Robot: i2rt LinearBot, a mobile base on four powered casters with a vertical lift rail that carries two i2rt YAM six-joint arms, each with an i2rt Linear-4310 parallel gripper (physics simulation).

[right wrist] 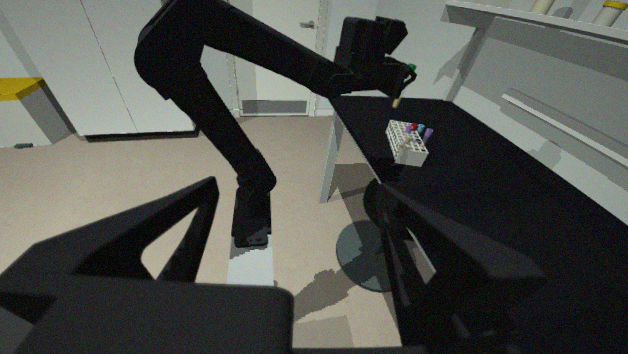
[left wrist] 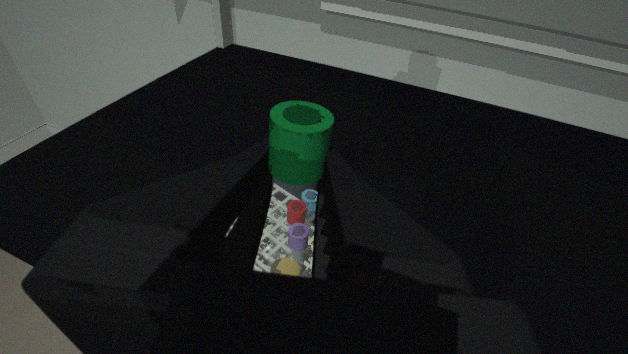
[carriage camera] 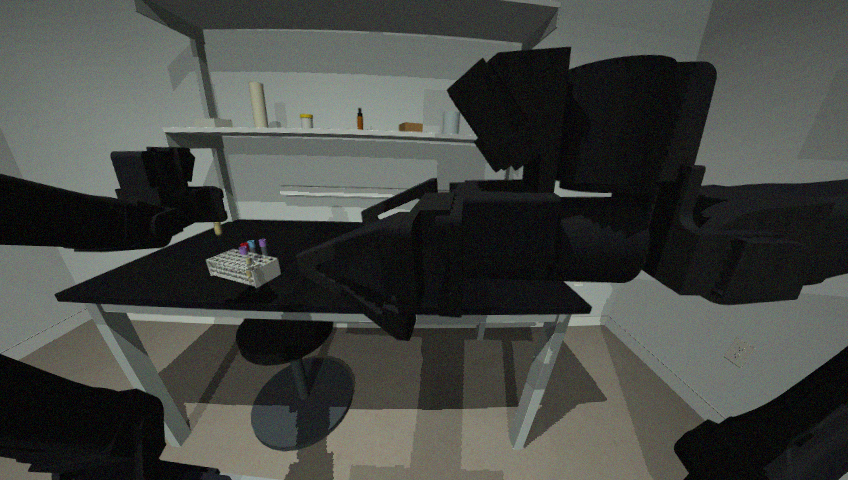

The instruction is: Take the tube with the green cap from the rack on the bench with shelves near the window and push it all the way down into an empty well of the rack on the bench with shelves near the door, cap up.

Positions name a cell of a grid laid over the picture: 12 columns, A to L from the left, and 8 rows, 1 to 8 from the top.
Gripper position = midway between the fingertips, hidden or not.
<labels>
My left gripper shows in the right wrist view (H2), in the left wrist view (F4) and in the carriage camera view (D4). My right gripper shows in the right wrist view (F5) and in the carriage camera view (E4); in the left wrist view it is out of frame. A rack shows in the right wrist view (H3), in the left wrist view (E6) and in the carriage camera view (D5).
</labels>
